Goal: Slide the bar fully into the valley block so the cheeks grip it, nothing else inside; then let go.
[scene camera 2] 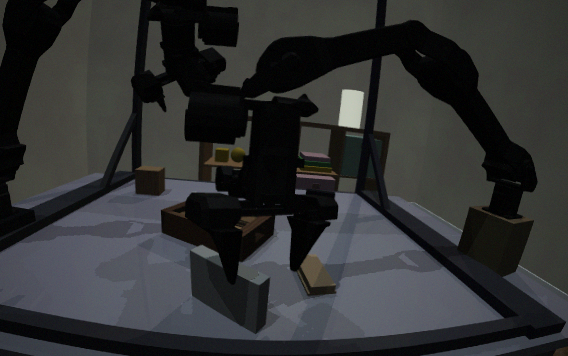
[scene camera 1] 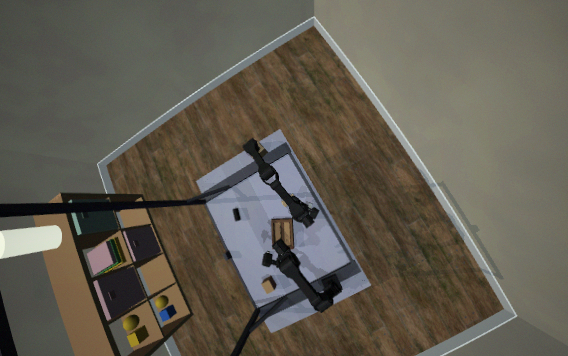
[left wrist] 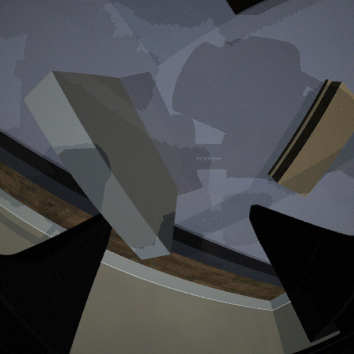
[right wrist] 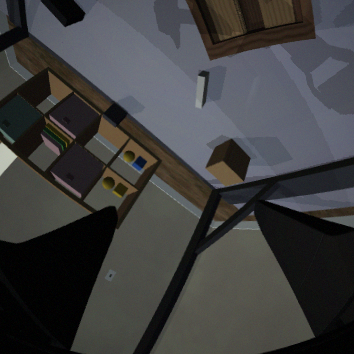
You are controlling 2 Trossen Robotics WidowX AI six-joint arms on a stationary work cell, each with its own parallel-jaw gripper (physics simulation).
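Places are measured from the left arm's base along level axes (x right, y ahead, z up), in millimetres.
Pixels of known places: left gripper, between the fingertips: [scene camera 2: 264,276] [scene camera 1: 306,205] [left wrist: 181,215]; right gripper, between the fingertips: [scene camera 2: 182,102] [scene camera 1: 273,266] [right wrist: 185,210]; left arm's base, origin of its link: [scene camera 2: 501,213] [scene camera 1: 254,148]; right arm's base, origin of its link: [scene camera 1: 332,285].
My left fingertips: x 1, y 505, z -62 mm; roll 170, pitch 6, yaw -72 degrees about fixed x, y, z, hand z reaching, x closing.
Observation:
Ahead of a thing's pixels: the offset from my left fingertips to its middle.
A dark-framed wooden block @(dz -35, dx +250, dy +35 mm) [scene camera 1: 273,232] [scene camera 2: 180,230] [right wrist: 260,41] with light wood and a groove inside lies mid-table; I take it for the valley block. A grey slab @(dz -23, dx +14, dy +45 mm) [scene camera 2: 210,285] [left wrist: 120,140] stands on its long edge in front of it. A flat tan bar @(dz -52, dx +71, dy -105 mm) [scene camera 2: 316,275] [left wrist: 320,140] lies apart on the right. Which piece is the task's bar is unclear. My left gripper [scene camera 1: 311,216] [scene camera 2: 264,275] [left wrist: 181,215] is open and empty, pointing down, one finger overlapping the slab in view; contact is unclear. My right gripper [scene camera 1: 273,252] [right wrist: 185,210] is open and empty, high up.
A brown cube @(dz -23, dx +547, dy +226 mm) [scene camera 1: 268,285] [scene camera 2: 150,180] [right wrist: 229,162] stands on the table. A small pale bar @(dz -48, dx +443, dy +77 mm) [right wrist: 201,91] lies between it and the wooden block. A black box @(dz -35, dx +414, dy -278 mm) [scene camera 1: 236,214] lies farther off. Dark frame rails [scene camera 2: 450,272] edge the table; shelves stand beyond.

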